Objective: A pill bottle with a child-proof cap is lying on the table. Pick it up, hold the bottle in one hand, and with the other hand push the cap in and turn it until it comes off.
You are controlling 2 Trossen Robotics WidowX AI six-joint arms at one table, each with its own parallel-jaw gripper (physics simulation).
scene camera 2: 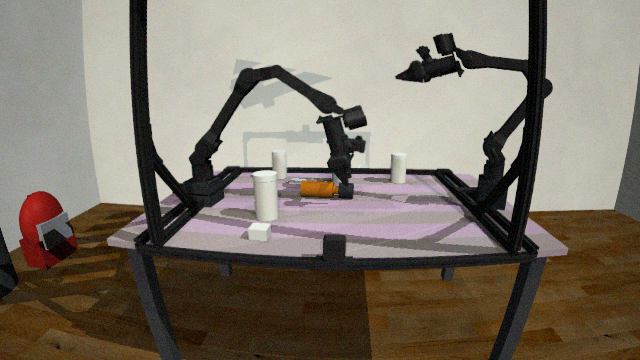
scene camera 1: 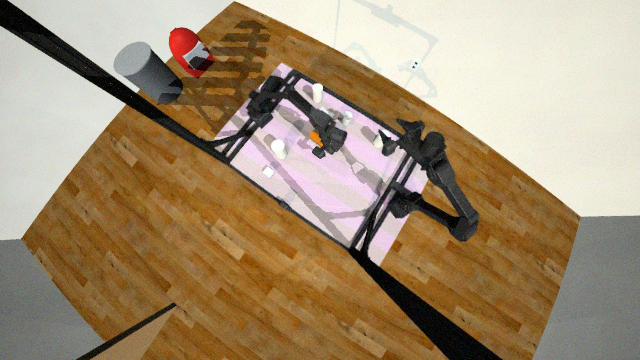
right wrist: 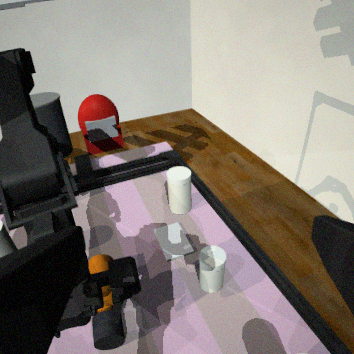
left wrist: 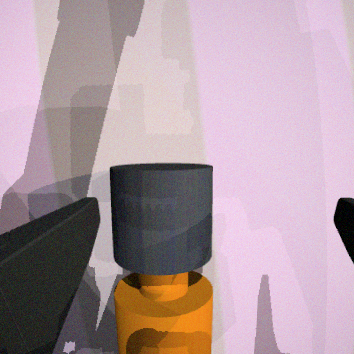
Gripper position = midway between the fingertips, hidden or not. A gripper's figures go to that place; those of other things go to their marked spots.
Scene:
My left gripper (scene camera 2: 348, 181): 1.04 m from the lens. My right gripper (scene camera 2: 398, 78): 1.12 m from the lens.

